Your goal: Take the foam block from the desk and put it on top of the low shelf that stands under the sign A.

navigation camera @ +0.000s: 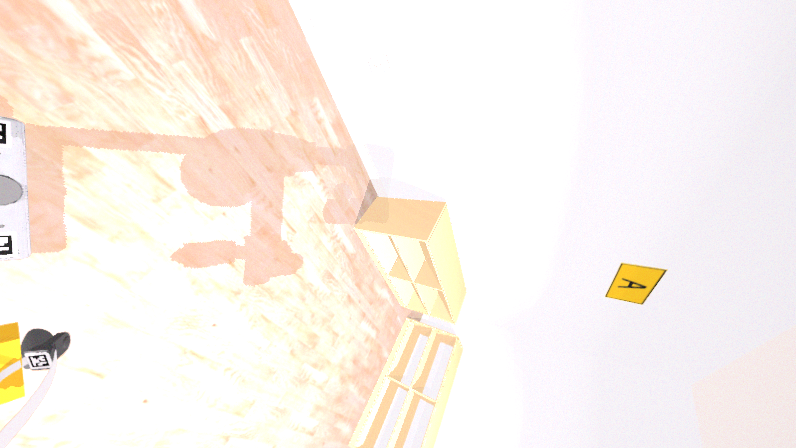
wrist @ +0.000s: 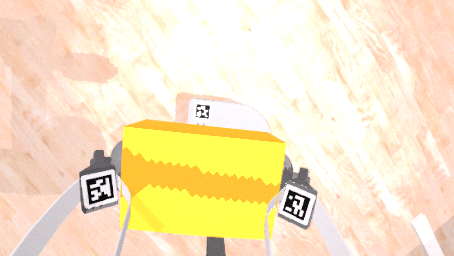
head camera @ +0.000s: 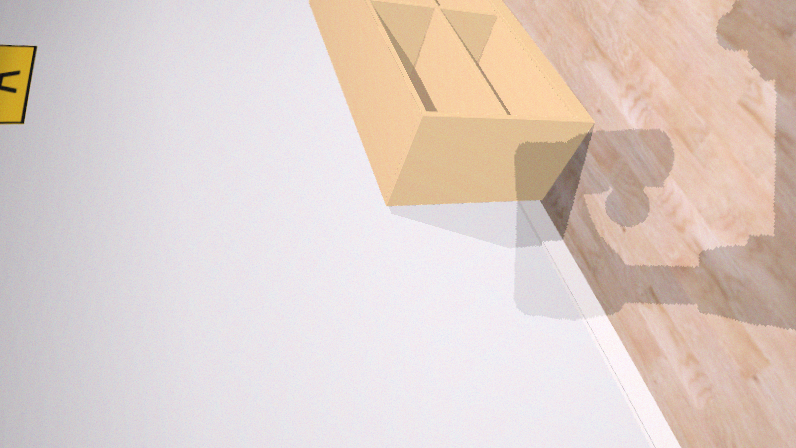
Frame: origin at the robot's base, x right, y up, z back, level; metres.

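Where they show: gripper, between the fingertips: (wrist: 203,163).
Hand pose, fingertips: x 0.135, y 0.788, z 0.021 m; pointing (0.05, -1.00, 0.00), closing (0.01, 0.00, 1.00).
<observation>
Things, the pixels of their top centre, and the offset from my fingertips. "spot": a spot on its surface instead.
- yellow foam block, centre of its top: (wrist: 201,189) dx +0.001, dy +0.053, dz +0.000 m
- low wooden shelf, a spot on its surface: (head camera: 462,161) spot: dx -0.074, dy -0.373, dz -1.569 m
The yellow foam block (wrist: 200,185) (navigation camera: 10,364) is held between the two fingertips of my gripper (wrist: 203,163), which is shut on it, above the floor. In the navigation view the block is cut off by the left edge, with one dark fingertip beside it. The low wooden shelf (head camera: 462,161) (navigation camera: 403,217) stands against the wall, well apart from the gripper. The yellow sign A (navigation camera: 635,283) is on the wall above it; part of the sign (head camera: 12,83) shows at the head view's left edge. The head and navigation pictures are turned sideways. The desk cannot be made out.
A second wooden shelf (navigation camera: 411,389) stands close beside the first. My base (navigation camera: 11,189) (wrist: 230,116) is at the navigation view's left edge and behind the block in the wrist view. A white bar (wrist: 427,234) shows at the wrist view's lower right. Robot shadows fall on floor and shelf end.
</observation>
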